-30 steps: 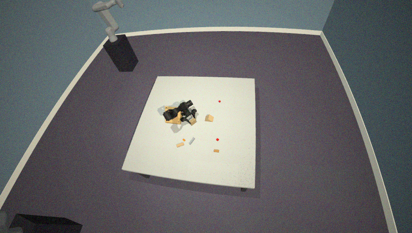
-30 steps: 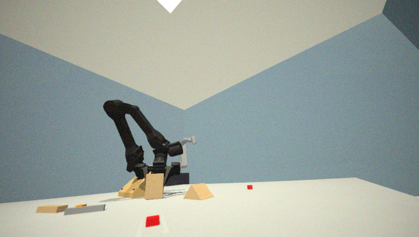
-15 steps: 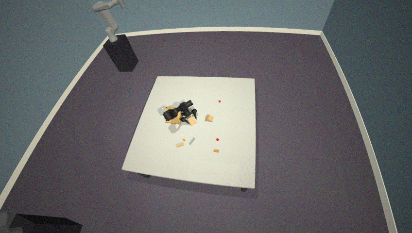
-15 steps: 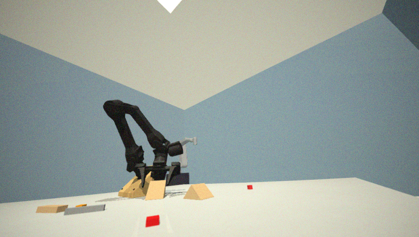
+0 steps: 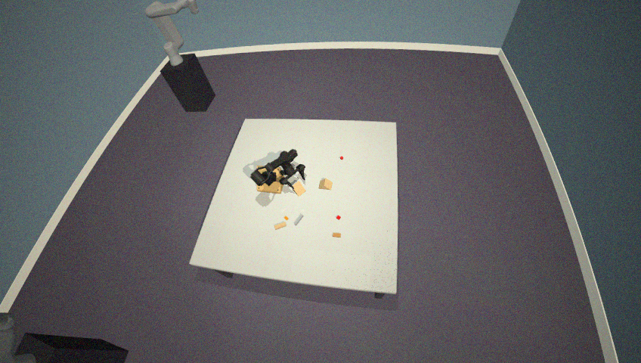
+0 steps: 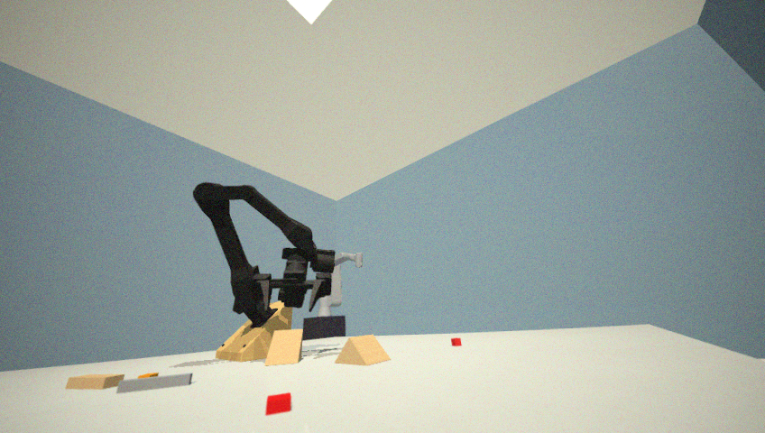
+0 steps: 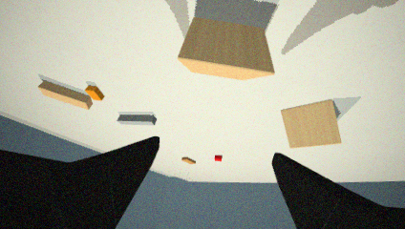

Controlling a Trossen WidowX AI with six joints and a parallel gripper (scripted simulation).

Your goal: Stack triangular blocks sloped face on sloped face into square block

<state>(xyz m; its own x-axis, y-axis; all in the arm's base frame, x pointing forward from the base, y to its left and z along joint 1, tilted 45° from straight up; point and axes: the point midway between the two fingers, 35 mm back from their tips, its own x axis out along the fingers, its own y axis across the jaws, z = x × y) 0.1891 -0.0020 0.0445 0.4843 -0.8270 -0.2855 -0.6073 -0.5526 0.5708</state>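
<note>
My gripper tip is now 15 cm short of the light wooden triangular block, 7 cm to the right of it and 8 cm above it. The rest, counted from my gripper tip: grey bar (2 cm ahead, 21 cm to the right, 9 cm below); small orange piece (6 cm behind, 21 cm to the right, 10 cm below); tan block (9 cm behind, 27 cm to the right, 9 cm below).
</note>
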